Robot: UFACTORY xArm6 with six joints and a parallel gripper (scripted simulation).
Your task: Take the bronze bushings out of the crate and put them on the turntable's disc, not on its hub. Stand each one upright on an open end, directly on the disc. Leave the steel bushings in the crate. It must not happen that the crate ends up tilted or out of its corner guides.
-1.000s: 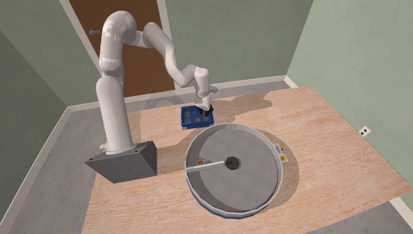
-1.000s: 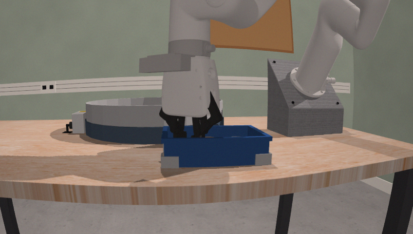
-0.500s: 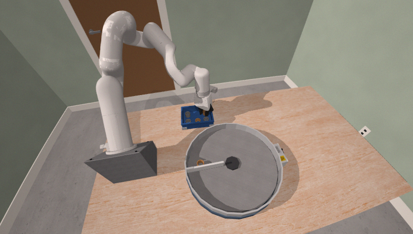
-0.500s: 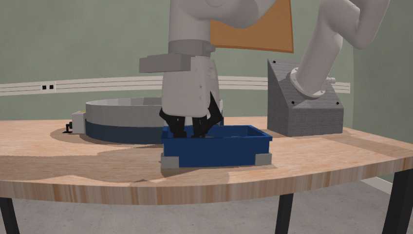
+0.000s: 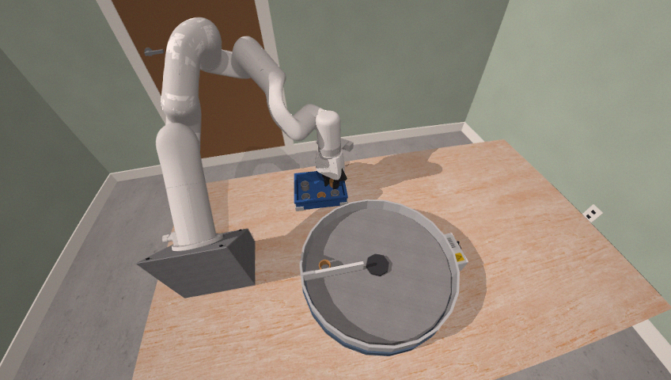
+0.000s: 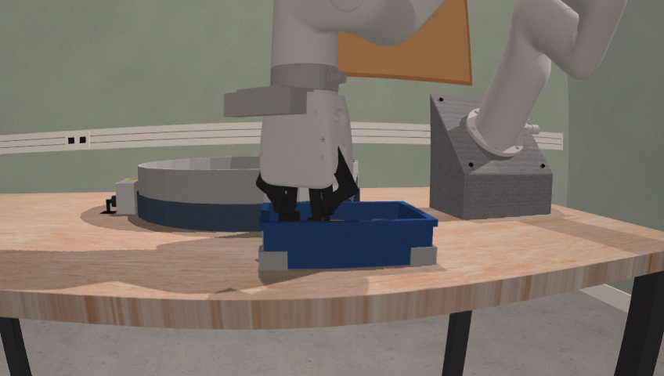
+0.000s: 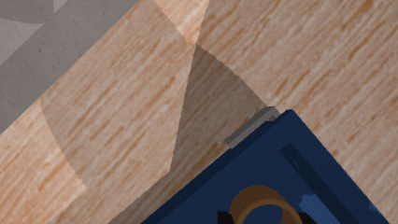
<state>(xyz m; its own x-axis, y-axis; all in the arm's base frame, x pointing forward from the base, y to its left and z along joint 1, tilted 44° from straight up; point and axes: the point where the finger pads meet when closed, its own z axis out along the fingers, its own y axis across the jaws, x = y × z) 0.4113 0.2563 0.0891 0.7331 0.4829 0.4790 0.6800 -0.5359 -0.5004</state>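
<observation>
My hand is 5 cm past the blue crate, 2 cm to the left of it and 1 cm above it. Round my hand: turntable disc (37 cm to the right, 5 cm ahead, 2 cm above).
</observation>
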